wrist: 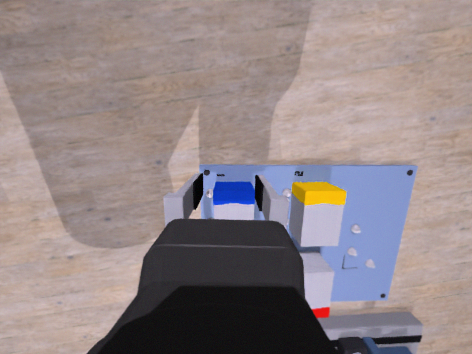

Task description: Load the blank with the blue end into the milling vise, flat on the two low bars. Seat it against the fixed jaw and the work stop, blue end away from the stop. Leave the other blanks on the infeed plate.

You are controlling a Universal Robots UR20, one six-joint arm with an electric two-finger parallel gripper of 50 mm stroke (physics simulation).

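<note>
The blank with the blue end (234, 202) lies on the infeed plate, its blue end towards the top of the view; its lower part is hidden behind the gripper body. My gripper (229, 184) is open. In the view its two fingers stand left and right of this blank, with a gap on each side; how far above it they are is hard to tell. The infeed plate (377, 200) is light blue. A corner of the milling vise (372, 322) shows at the lower right; its bars, its jaws and the work stop cannot be made out.
A blank with a yellow end (318, 215) stands on the plate right of the right finger. A blank with a red end (318, 287) is below it, partly hidden by the gripper body. Small pale pegs (355, 229) stick up from the plate. The wooden table (390, 90) surrounds the plate.
</note>
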